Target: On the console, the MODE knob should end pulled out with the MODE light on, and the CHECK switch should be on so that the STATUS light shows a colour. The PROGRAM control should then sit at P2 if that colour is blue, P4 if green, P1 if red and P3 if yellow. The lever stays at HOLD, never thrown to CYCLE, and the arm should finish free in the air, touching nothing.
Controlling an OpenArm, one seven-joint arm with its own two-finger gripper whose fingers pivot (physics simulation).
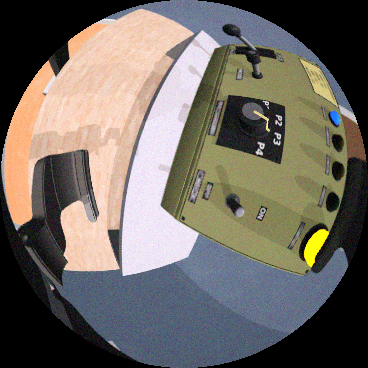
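Observation:
The olive console [250, 175] fills the right. The MODE knob [254, 56] stands out on a grey shaft. Near it, the lever [231, 30] rises from its slot; whether it is at HOLD is unreadable. The PROGRAM knob [254, 114] has its yellow pointer at about P3. The CHECK switch [236, 205] leans toward the ON label [261, 213]. The large STATUS light [316, 247] glows yellow. A small light [335, 118] glows blue; its label is unreadable. My gripper [183, 204] is open and empty, fingers wide apart at left and right; the right finger partly overlaps the yellow light's edge.
Three dark lamps [338, 143] [338, 171] [332, 201] line the console's far right side. A yellow note plate [318, 81] is at its upper right. A pale board [155, 150] lies beside the console, and a wooden table top [110, 85] is at left.

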